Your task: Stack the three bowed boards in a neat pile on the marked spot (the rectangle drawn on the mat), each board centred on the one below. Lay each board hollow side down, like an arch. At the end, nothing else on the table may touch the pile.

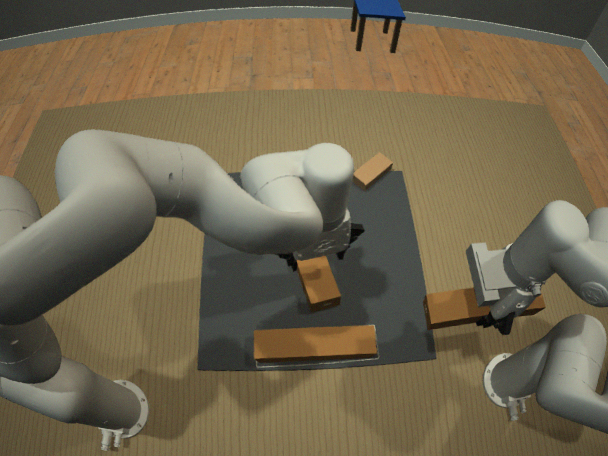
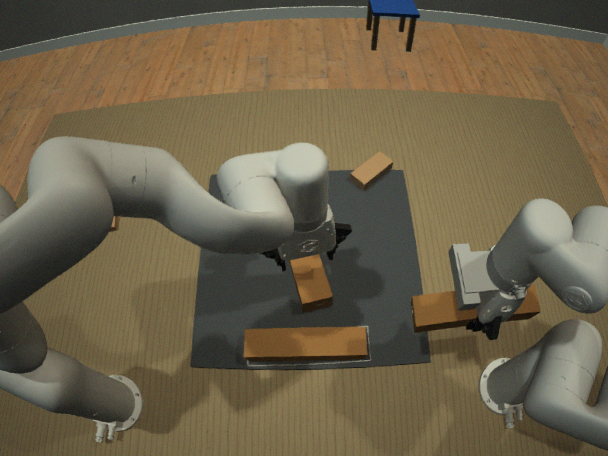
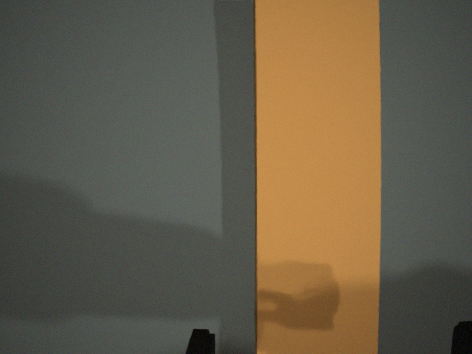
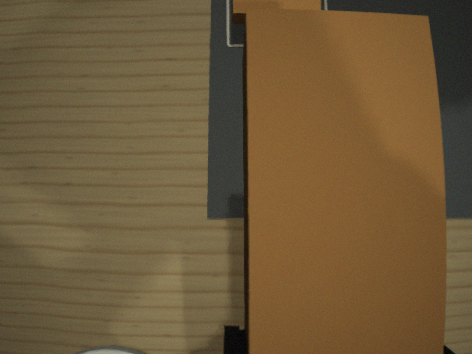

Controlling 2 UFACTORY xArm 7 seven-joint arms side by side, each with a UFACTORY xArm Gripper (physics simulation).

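Seen in the pictures: left gripper, between the fingertips: (image 1: pixel 315 258) (image 2: pixel 305 258); right gripper, between the fingertips: (image 1: pixel 480 308) (image 2: pixel 471 311); left arm's base, origin of its link: (image 1: pixel 121 409) (image 2: pixel 117 403); right arm's base, origin of its link: (image 1: pixel 506 380) (image 2: pixel 504 386).
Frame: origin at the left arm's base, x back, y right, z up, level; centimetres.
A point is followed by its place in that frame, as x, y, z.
One orange board (image 1: pixel 315 341) {-18.2, 38.9, 5.4} (image 2: pixel 305 341) {-18.3, 39.1, 5.4} (image 4: pixel 277 4) {-19.4, 50.3, 4.5} lies lengthwise on the marked rectangle (image 1: pixel 300 363) {-14.9, 36.3, 2.4} (image 2: pixel 300 363) {-15.1, 38.3, 2.1} (image 4: pixel 228 25), whose white line shows along its near side and right end. A second board (image 1: pixel 320 282) {-31.3, 39.4, 4.7} (image 2: pixel 311 281) {-31.5, 39.1, 4.6} (image 3: pixel 320 150) {-40.7, 35.9, 4.4} lies at an angle mid-mat, its far part hidden by the left arm. My left gripper (image 1: pixel 317 261) {-33.0, 37.9, 11.8} (image 2: pixel 307 262) {-33.0, 37.9, 11.8} (image 3: pixel 331 339) {-33.0, 37.9, 11.8} is open above it, one finger on each side. My right gripper (image 1: pixel 494 322) (image 2: pixel 484 327) (image 4: pixel 341 345) {-21.5, 68.3, 18.0} is shut on a third board (image 1: pixel 450 306) {-20.4, 60.8, 21.5} (image 2: pixel 440 307) {-20.7, 61.4, 21.6} (image 4: pixel 345 150) {-20.5, 60.9, 21.5} beyond the mat's right edge.
A small light wooden block (image 1: pixel 372 170) {-63.0, 51.4, 3.3} (image 2: pixel 371 170) {-62.9, 51.4, 3.3} lies at the far right corner of the dark mat (image 1: pixel 395 240) {-44.8, 56.8, 0.6} (image 2: pixel 390 225) {-48.9, 56.2, 0.6}. A sliver of another wooden piece (image 2: pixel 114 223) {-43.5, -12.5, 1.6} shows beside the left arm. A blue stool (image 1: pixel 380 9) (image 2: pixel 394 7) stands far back.
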